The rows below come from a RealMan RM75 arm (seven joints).
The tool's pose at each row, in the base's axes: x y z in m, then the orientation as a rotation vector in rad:
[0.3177 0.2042 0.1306 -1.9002 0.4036 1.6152]
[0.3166 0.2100 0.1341 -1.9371 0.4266 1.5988]
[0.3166 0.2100 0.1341 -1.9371 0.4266 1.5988]
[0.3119 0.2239 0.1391 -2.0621 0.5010 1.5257]
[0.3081 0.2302 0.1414 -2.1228 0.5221 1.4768]
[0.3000 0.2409 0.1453 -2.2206 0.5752 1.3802]
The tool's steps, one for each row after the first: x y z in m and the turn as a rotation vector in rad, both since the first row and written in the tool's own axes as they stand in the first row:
[-0.0027 -0.0047 0.0042 -0.0084 0.0336 0.0149]
[-0.0027 -0.0047 0.0042 -0.0084 0.0336 0.0149]
[-0.0065 -0.0139 0.0161 -0.0333 0.1530 0.0567]
[-0.0085 -0.0171 0.0228 -0.0464 0.2131 0.0624]
[-0.0124 -0.0215 0.0355 -0.0571 0.3225 0.0777]

